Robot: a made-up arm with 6 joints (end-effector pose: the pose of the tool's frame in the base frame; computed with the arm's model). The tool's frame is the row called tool.
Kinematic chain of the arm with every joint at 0, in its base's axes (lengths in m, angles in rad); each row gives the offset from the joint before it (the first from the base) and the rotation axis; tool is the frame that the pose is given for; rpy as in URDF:
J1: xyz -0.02 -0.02 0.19 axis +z
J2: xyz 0.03 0 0.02 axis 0.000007 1 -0.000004
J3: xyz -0.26 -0.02 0.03 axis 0.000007 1 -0.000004
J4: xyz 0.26 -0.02 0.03 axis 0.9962 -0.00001 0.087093
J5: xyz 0 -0.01 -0.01 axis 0.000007 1 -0.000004
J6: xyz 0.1 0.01 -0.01 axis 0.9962 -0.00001 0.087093
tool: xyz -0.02 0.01 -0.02 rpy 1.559 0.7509 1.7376
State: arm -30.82 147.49 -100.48 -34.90 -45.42 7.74
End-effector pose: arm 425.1 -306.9 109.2 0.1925 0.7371 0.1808 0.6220
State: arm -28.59 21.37 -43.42 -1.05 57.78 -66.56
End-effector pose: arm 24.6 -106.3 379.5 0.0763 0.9093 -0.1744 0.3702
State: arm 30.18 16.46 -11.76 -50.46 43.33 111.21
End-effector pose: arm 111.2 -38.1 269.7 0.6249 0.5303 0.4645 0.3354
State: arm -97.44 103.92 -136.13 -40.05 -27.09 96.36
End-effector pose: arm -83.7 -394.7 664.9 0.2508 0.1643 0.1478 0.9425
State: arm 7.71 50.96 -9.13 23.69 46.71 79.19
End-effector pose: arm 79.6 1.6 205.7 -0.8983 -0.3663 -0.2052 0.1298
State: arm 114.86 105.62 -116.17 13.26 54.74 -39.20
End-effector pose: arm -174.9 366.1 442.2 -0.7464 0.5458 0.3796 0.0308
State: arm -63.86 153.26 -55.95 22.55 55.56 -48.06
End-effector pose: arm 51.1 -187.2 31.0 -0.5773 -0.5941 -0.3995 0.3926
